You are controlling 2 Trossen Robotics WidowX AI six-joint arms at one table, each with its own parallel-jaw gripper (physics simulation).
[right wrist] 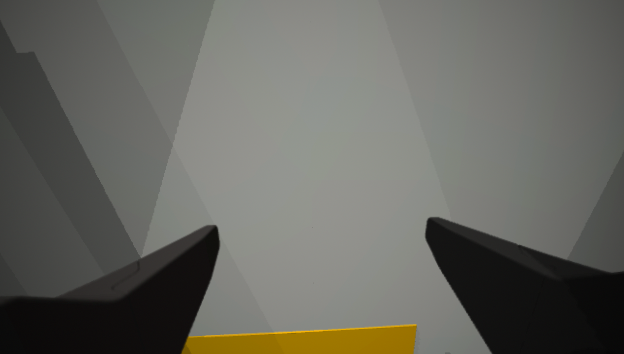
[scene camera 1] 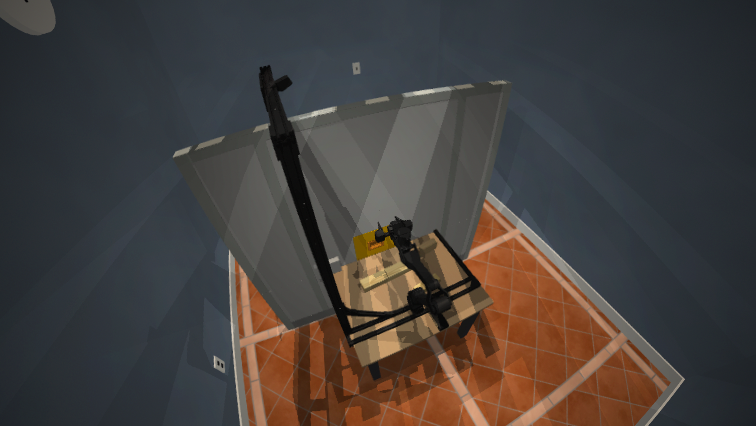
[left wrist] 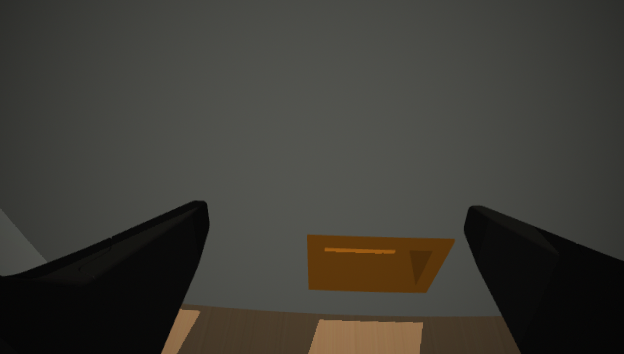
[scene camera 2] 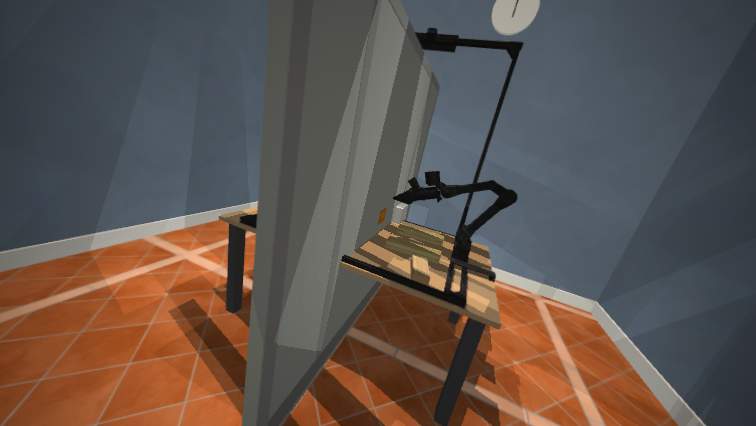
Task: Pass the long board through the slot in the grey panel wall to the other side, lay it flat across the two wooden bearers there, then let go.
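Places are measured from the left arm's base along level axes (x ahead, y right, z down), in millimetres.
Pixels of known places: left gripper, fingertip midpoint: [left wrist: 339, 216] [scene camera 2: 395, 196]; right gripper, fingertip midpoint: [right wrist: 324, 231] [scene camera 1: 386, 219]; left arm's base, link origin: [scene camera 2: 459, 257]; right arm's base, link origin: [scene camera 1: 416, 308].
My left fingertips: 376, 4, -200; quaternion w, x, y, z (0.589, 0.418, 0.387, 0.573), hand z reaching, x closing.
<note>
Ahead of a thing's pixels: the offset from my left fingertips to its top centre, as dx, dy, dz. "spot": to the spot under its first point. Level surfaces: height alone.
The long board {spot: +299, +150, +179} [scene camera 1: 370, 281] lies on the table in scene camera 1, partly hidden behind the right arm. The grey panel wall [scene camera 1: 328, 158] [scene camera 2: 317, 185] [left wrist: 320, 125] [right wrist: 320, 125] has a slot framed yellow [scene camera 1: 361, 247] [right wrist: 310, 343] on that side and orange {+82, +33, +89} [scene camera 2: 381, 215] [left wrist: 320, 275] on the other. Two olive wooden bearers {-150, +144, +181} [scene camera 2: 423, 233] {-162, -87, +181} [scene camera 2: 410, 247] lie on the other table. My right gripper [scene camera 1: 387, 221] [right wrist: 324, 231] is open and empty, near the wall above the yellow frame. My left gripper [scene camera 2: 395, 197] [left wrist: 339, 216] is open and empty, facing the wall above the bearers.
A pale block {-230, -267, +181} [scene camera 2: 420, 268] stands on the left arm's table {dz +219} [scene camera 2: 481, 312]. Another block {+221, -242, +156} [scene camera 1: 427, 245] is partly visible behind the right arm on its table [scene camera 1: 380, 351]. Black rails border both tables, and tall black camera posts [scene camera 1: 304, 206] [scene camera 2: 493, 124] rise from them.
</note>
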